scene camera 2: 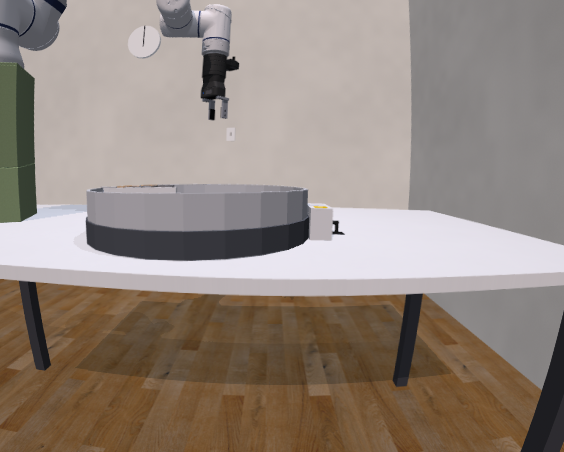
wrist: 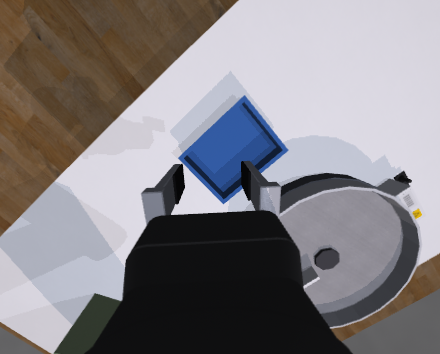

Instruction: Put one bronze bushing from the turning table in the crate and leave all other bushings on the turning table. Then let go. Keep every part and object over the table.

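Places are measured from the arm's base along level axes (x left, y back, z up), in centimetres.
Pixels of known places: gripper, fingertip midpoint: (scene camera 2: 217, 119) (wrist: 212, 174).
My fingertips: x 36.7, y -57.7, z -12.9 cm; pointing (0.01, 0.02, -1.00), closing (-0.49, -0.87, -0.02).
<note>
For each thing: its top centre in the pictures, then the offset to it from my fingertips. "pt": a spot on its surface instead.
- blue crate, middle of its top: (wrist: 233, 154) dx -4.2, dy -2.0, dz -24.1 cm
- grey hub, middle of its top: (wrist: 327, 260) dx -40.3, dy -9.0, dz -23.0 cm
- pale-edged divider, surface spot: (wrist: 311, 282) pt dx -41.2, dy -2.6, dz -20.1 cm
- white box, surface spot: (scene camera 2: 320, 223) pt dx -42.0, dy -32.7, dz -26.0 cm
- black fitting, surface spot: (scene camera 2: 337, 228) (wrist: 405, 180) pt dx -33.8, dy -36.2, dz -28.1 cm
The turning table (scene camera 2: 200, 210) (wrist: 365, 230) is a round, grey-walled tray with a dark base. Thin orange-brown tops of bronze bushings (scene camera 2: 131, 187) barely show over its left rim in the scene view; their number cannot be told. No bushing shows in the wrist view, where the gripper body hides part of the turning table. The blue crate (wrist: 230, 142) stands beside the turning table in the wrist view, with no part visible inside; it does not show in the scene view. My gripper (scene camera 2: 218, 116) (wrist: 212, 174) is open and empty, high above the table, its fingertips over the crate's near side in the wrist view.
A grey hub (wrist: 327, 258) stands in the turning table beside a pale-edged divider (wrist: 311, 282). A white box (scene camera 2: 320, 223) (wrist: 408, 199) with a yellow label and a black fitting (scene camera 2: 337, 228) (wrist: 402, 177) adjoins its rim. A green pedestal (scene camera 2: 15, 140) (wrist: 90, 325) stands at the left.
</note>
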